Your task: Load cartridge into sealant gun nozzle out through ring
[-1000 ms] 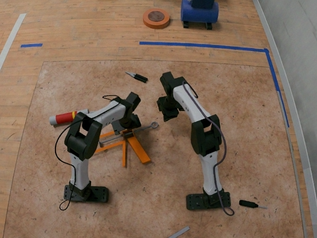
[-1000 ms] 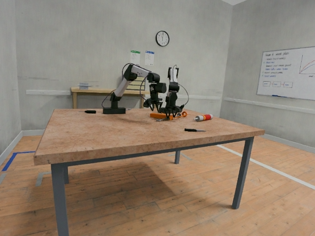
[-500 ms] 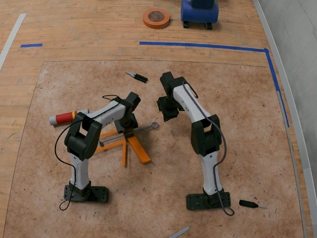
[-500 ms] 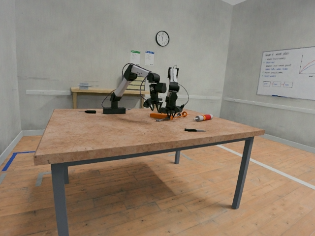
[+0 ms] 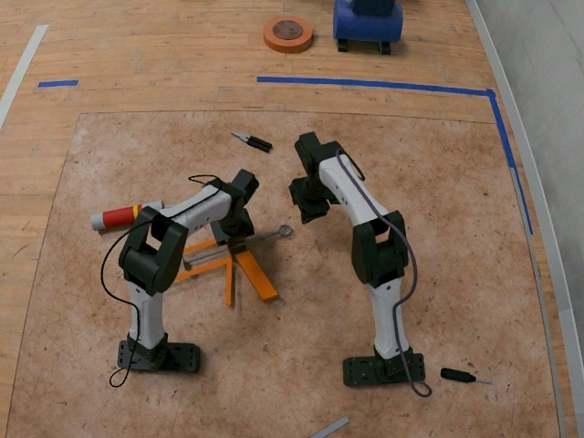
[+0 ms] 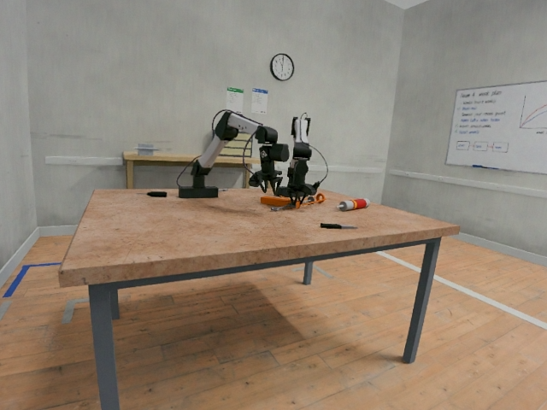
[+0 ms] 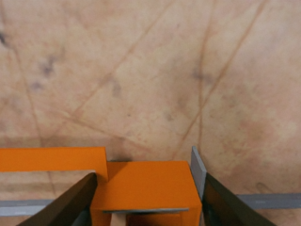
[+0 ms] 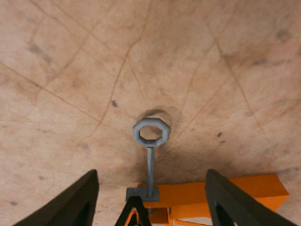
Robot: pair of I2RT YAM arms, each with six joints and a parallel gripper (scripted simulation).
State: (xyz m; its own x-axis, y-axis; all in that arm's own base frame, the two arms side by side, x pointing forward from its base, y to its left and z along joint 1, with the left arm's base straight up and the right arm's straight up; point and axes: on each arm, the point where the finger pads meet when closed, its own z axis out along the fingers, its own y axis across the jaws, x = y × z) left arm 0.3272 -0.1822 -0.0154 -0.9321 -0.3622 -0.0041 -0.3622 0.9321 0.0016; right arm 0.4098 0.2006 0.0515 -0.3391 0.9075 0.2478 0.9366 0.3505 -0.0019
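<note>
Right now the plunger rod is 2 cm behind my left hand, 1 cm to the right of it and 1 cm below it. The rest, counted from my left hand: cartridge 6 cm ahead, 30 cm to the left; then orange sealant gun 6 cm behind, 2 cm to the left, 1 cm below; then thumb plate 3 cm to the right, 1 cm below.
</note>
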